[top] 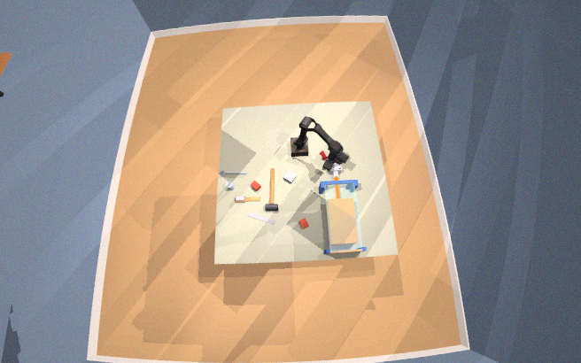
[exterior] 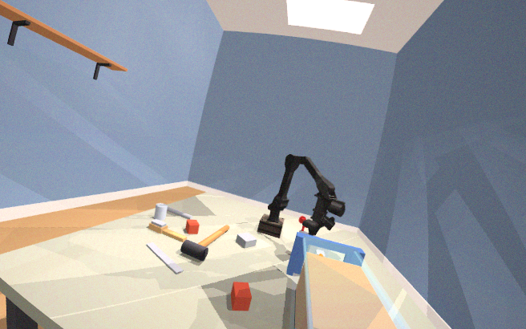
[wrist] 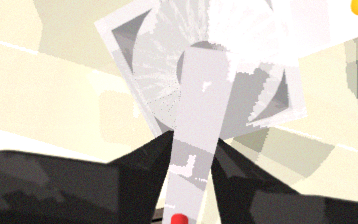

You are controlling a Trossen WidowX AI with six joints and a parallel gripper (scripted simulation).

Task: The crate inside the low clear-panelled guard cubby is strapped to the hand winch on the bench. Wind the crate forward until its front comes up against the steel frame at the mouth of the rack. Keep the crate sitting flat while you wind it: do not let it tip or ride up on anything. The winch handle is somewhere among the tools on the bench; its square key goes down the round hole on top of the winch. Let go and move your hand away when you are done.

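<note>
Right now my gripper tip is 2 cm to the left of the crank arm, 2 cm below it and 1 cm past it. Round my gripper tip: blue steel frame 18 cm ahead, 4 cm to the left, 2 cm above; then white hand winch 6 cm below, 3 cm to the left, 1 cm ahead; then red knob 5 cm to the right, 5 cm above, 3 cm behind.
</note>
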